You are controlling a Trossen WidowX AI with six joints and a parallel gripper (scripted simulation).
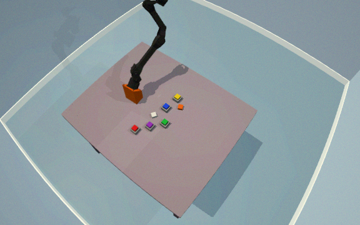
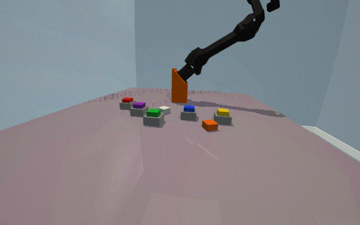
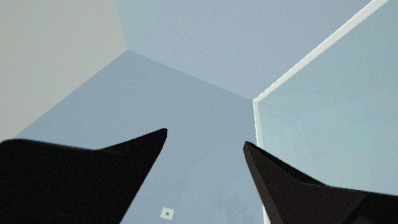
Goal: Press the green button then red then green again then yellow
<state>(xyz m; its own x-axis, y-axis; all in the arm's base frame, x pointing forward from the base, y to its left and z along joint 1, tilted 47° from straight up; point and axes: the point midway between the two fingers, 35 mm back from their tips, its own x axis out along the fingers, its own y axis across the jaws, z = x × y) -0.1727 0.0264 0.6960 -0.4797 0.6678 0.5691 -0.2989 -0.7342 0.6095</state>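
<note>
My gripper tip is now 63 cm to the left of the green button, 56 cm above it and 44 cm short of it. Round my gripper tip: yellow button: 56 cm below, 42 cm to the right, 42 cm ahead; blue button: 56 cm below, 53 cm to the right, 39 cm ahead; orange block: 58 cm below, 47 cm to the right, 47 cm ahead.
</note>
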